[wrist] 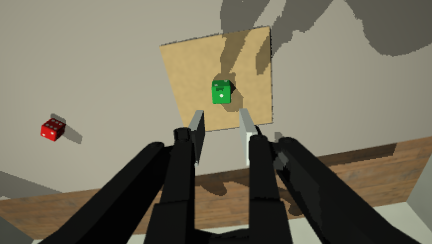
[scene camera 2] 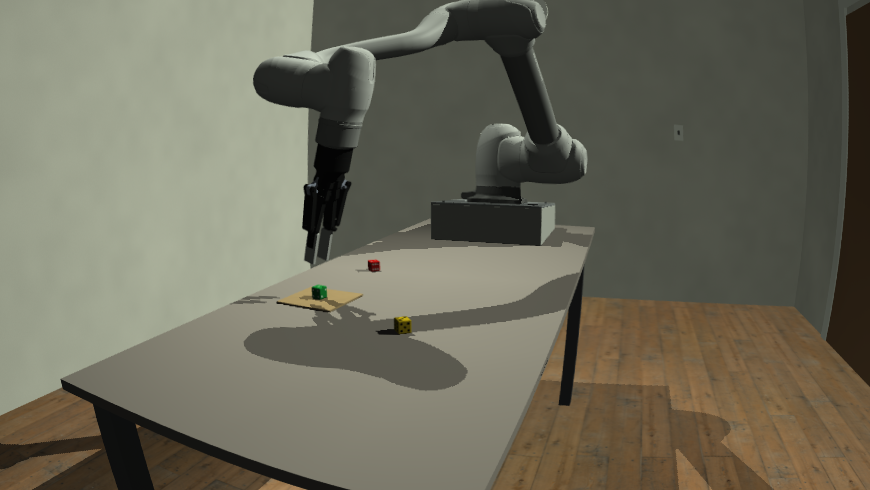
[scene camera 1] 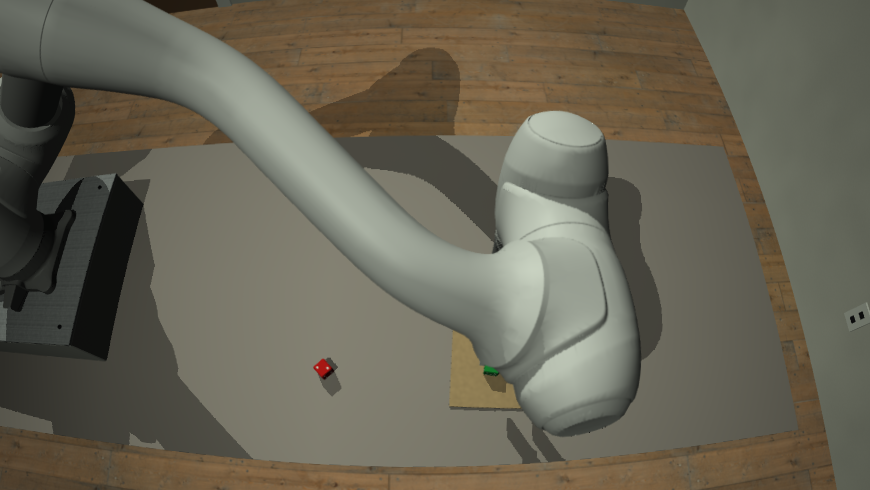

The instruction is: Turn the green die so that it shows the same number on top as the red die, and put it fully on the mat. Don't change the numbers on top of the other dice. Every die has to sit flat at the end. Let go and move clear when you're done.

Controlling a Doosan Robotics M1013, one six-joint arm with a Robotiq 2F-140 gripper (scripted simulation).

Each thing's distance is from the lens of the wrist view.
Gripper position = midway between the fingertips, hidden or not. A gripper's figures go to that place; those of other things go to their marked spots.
my gripper [wrist: 221, 121]: 20 cm
tan mat [wrist: 243, 57]: 26 cm
